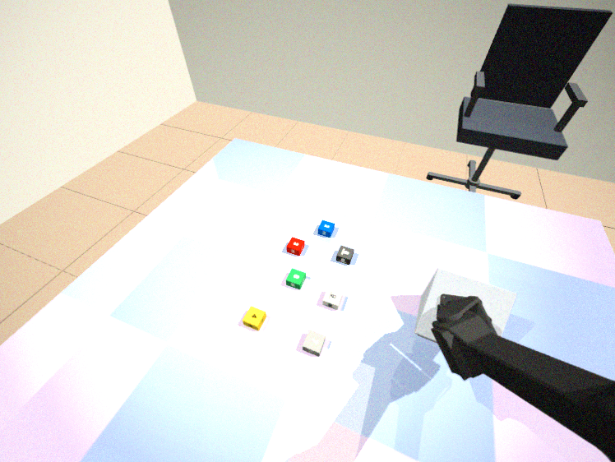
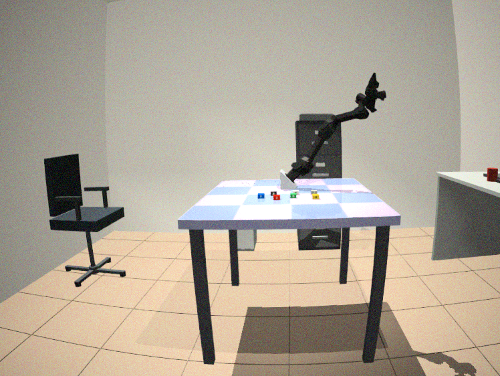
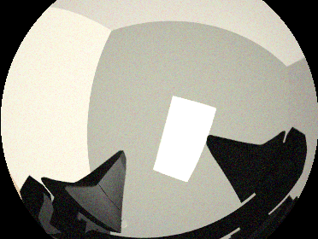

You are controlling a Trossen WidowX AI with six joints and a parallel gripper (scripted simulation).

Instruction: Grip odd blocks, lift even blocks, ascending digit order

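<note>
The blue block lies 660 mm to the right of my gripper tip, 640 mm below it and 70 mm ahead of it. The rest, counted from my gripper tip: grey block 640 mm below, 380 mm to the right, 30 mm ahead; yellow block 640 mm below, 390 mm to the right, 150 mm ahead; white block 640 mm below, 470 mm to the right, 20 mm ahead.
</note>
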